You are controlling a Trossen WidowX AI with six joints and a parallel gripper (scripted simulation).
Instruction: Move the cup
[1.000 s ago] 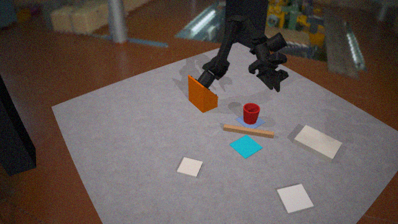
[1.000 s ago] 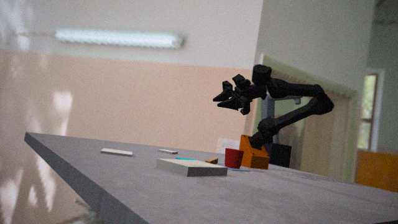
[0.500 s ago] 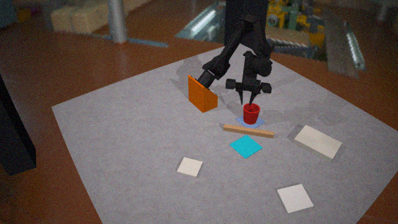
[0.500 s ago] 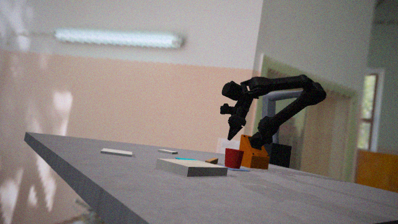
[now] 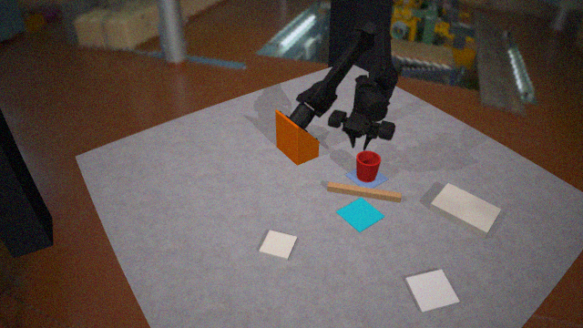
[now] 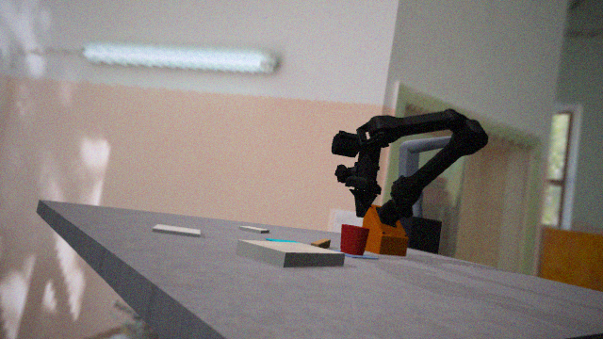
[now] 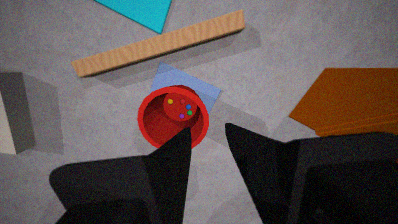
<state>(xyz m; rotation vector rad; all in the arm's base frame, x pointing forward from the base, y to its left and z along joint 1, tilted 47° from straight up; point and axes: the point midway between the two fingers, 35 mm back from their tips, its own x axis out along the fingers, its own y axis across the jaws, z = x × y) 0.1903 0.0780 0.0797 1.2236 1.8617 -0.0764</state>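
The red cup is 3 cm ahead of my gripper tip, 2 cm to the left of it and 6 cm below it. From my gripper tip the other things lie so: thick cream slab (30 cm ahead, 19 cm to the left, 9 cm below); cyan pad (15 cm ahead, 9 cm to the right, 11 cm below); wooden bar (9 cm ahead, 3 cm to the right, 10 cm below).
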